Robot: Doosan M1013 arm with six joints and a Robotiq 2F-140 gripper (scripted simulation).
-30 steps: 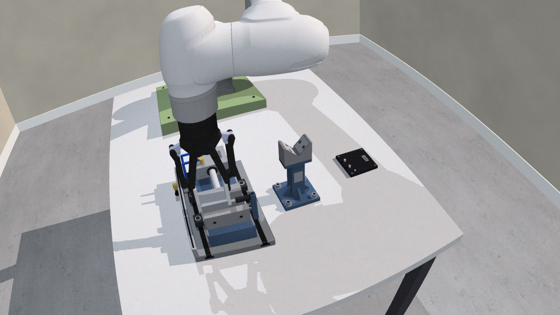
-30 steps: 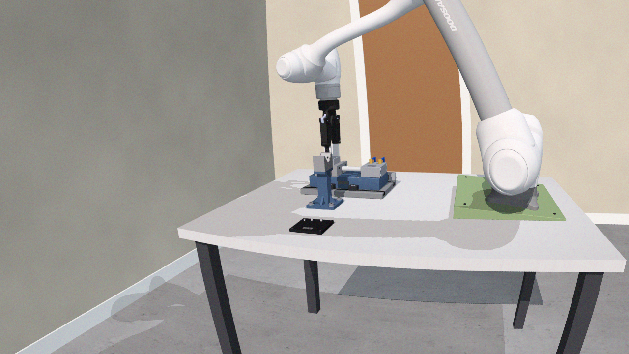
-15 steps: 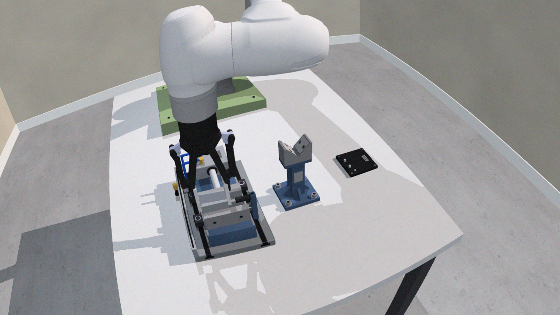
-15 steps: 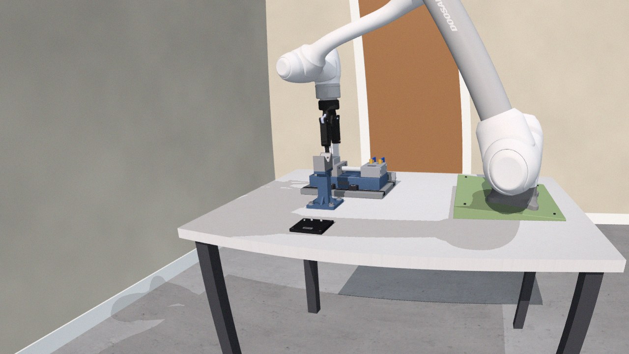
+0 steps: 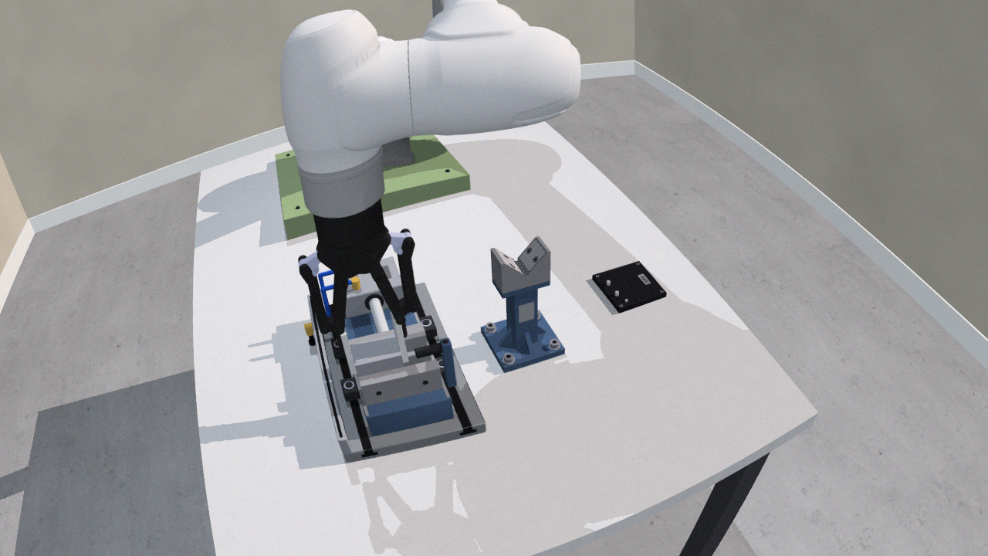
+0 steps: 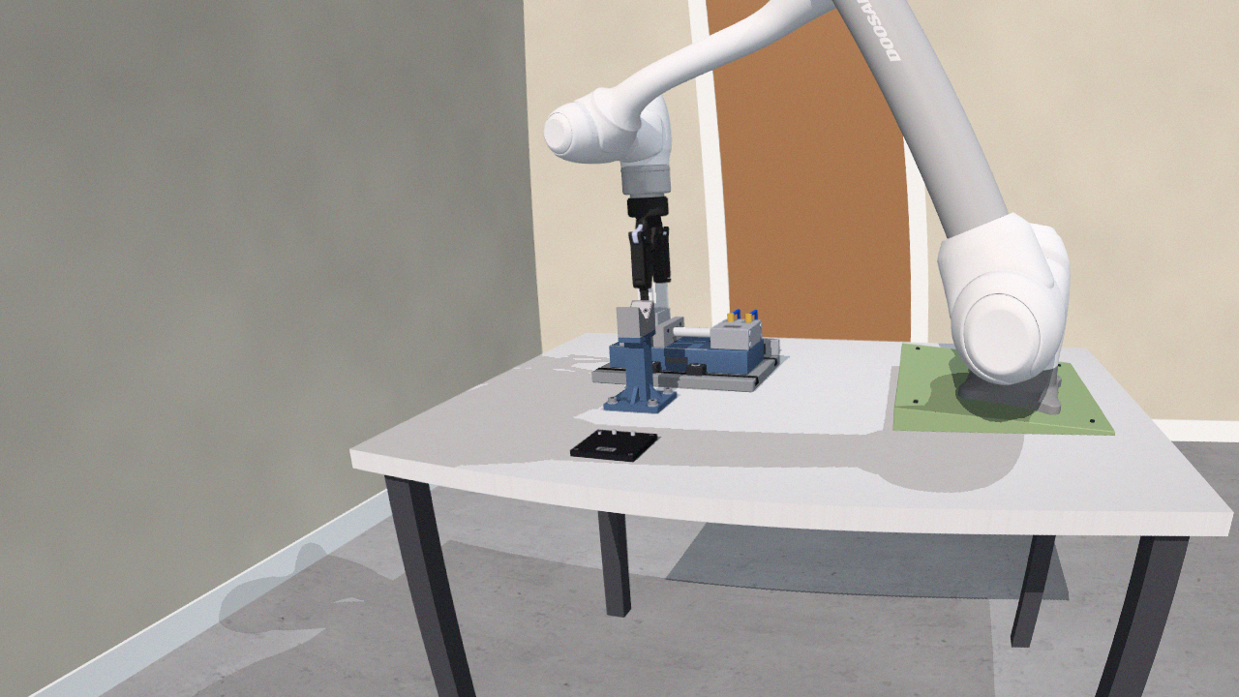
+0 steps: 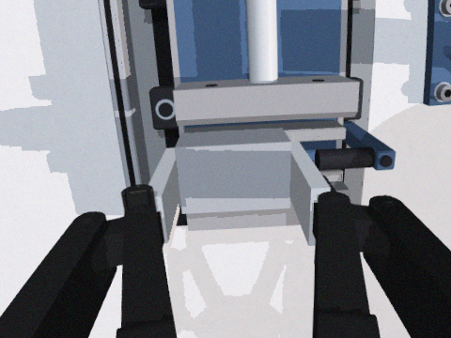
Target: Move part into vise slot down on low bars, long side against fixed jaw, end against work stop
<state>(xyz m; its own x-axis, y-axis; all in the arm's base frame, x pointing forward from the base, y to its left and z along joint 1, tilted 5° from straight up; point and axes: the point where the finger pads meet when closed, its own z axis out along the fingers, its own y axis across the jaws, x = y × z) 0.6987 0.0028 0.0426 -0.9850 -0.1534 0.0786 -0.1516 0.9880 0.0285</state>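
My gripper is now 30 mm above the part. The rest, counted from my hand: work stop: 10 mm behind, 70 mm to the left, 30 mm below; then fixed jaw: 30 mm ahead, 20 mm to the left, 40 mm below; then moving jaw: 40 mm behind, 10 mm to the left, 40 mm below.
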